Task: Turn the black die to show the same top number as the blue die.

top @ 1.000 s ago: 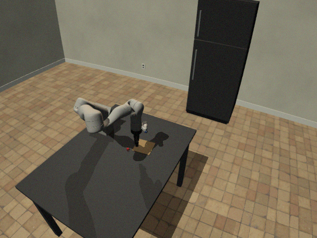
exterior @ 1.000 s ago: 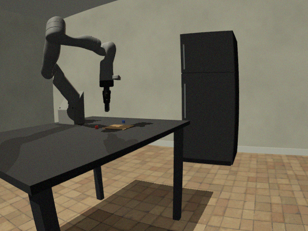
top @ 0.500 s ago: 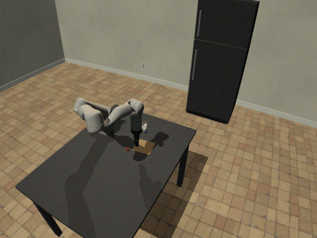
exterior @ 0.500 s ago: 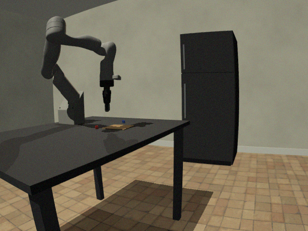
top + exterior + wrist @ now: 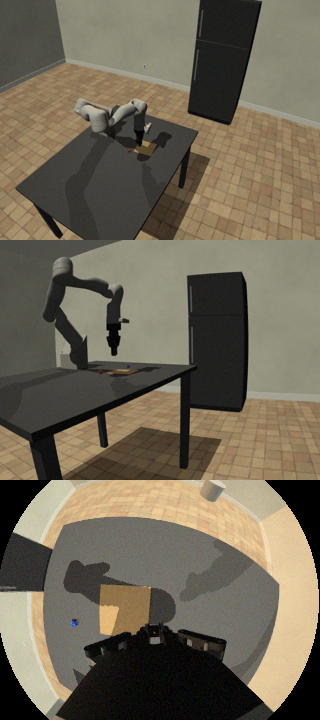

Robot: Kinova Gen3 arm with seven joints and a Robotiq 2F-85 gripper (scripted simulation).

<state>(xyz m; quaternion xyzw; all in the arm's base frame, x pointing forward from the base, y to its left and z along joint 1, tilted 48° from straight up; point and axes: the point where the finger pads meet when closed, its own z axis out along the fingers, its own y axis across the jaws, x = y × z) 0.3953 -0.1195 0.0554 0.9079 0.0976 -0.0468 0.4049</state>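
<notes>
Right now my hand is 8 cm to the right of the tan mat and 12 cm above it. Round my hand: red die (10 cm behind, 11 cm below); then blue die (8 cm behind, 25 cm to the left, 11 cm below); then black die (1 cm below).
</notes>
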